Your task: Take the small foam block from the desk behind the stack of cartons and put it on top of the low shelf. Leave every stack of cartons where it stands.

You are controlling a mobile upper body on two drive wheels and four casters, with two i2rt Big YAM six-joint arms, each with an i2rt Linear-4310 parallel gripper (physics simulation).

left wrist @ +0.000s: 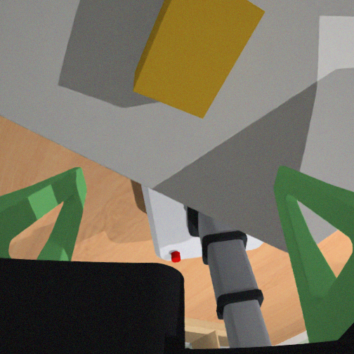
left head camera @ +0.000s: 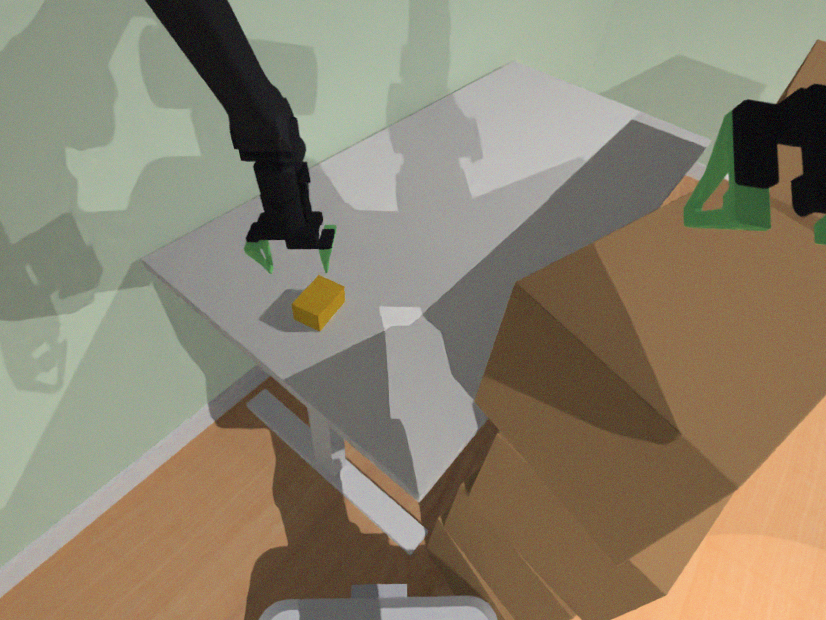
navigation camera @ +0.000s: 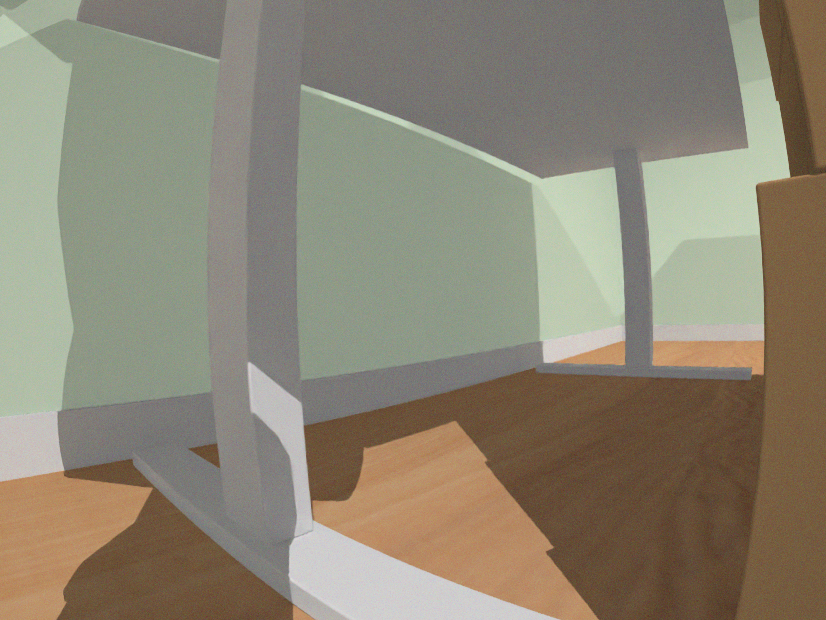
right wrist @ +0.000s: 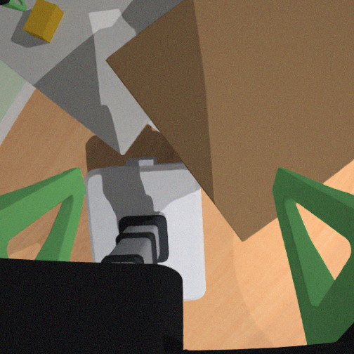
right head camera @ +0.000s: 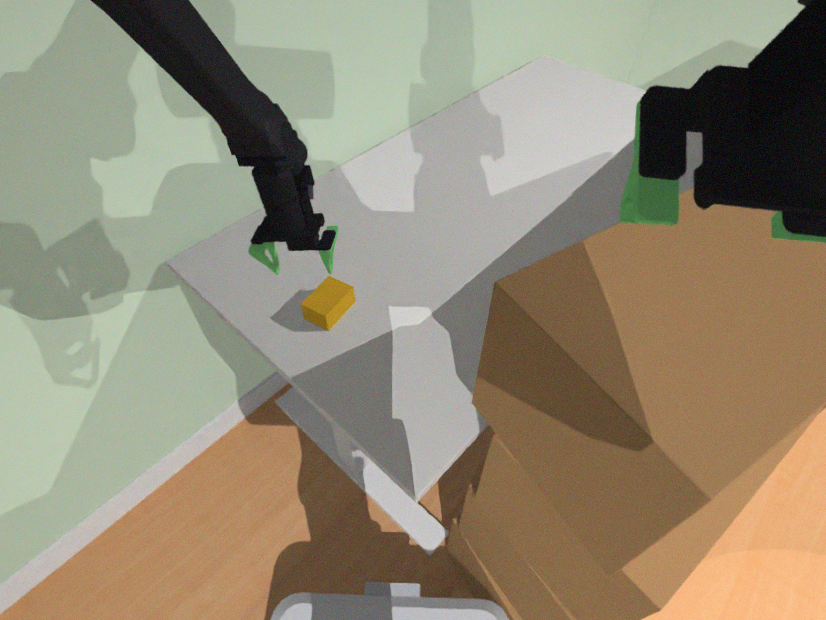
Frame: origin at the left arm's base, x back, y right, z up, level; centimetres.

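Where they show: left gripper, fingertip midpoint: (left head camera: 299, 271) (right head camera: 304, 272); right gripper, fingertip midpoint: (left head camera: 751, 225) (right head camera: 698, 220).
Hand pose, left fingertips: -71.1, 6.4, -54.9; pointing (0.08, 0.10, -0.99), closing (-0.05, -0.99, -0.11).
Note:
Each offset is from my left fingertips to the centre of the thing, as dx, dy, dz. "pt": to the spot under its first point. Level surfaces: height alone.
The yellow foam block {-3.2, +2.4, -11.8} (left head camera: 318, 302) (right head camera: 328, 302) (left wrist: 200, 55) (right wrist: 44, 21) lies on the grey desk {dz -14.1} (left head camera: 433, 246) (right head camera: 453, 233) (left wrist: 100, 135) (right wrist: 75, 65) near its left edge. My left gripper (left head camera: 298, 270) (right head camera: 304, 272) (left wrist: 179, 177) is open and empty above the desk; in the head views it appears just above and left of the block, not around it. My right gripper (left head camera: 777, 230) (right head camera: 725, 230) (right wrist: 178, 178) is open and empty, high by the carton stack {+22.2, +55.5, +8.4} (left head camera: 700, 333) (right head camera: 700, 320) (right wrist: 270, 100). The low shelf cannot be made out for certain.
The carton stack {pt +23.8, +30.3, -65.1} (navigation camera: 793, 333) stands right of the desk leg {pt +1.0, +4.6, -60.0} (navigation camera: 273, 266) and close to the desk's front corner. My base (left head camera: 380, 610) (right wrist: 190, 250) is near that corner. A green wall (left head camera: 53, 200) runs behind the desk. Part of a light wooden piece (left wrist: 205, 330) shows low in the left wrist view.

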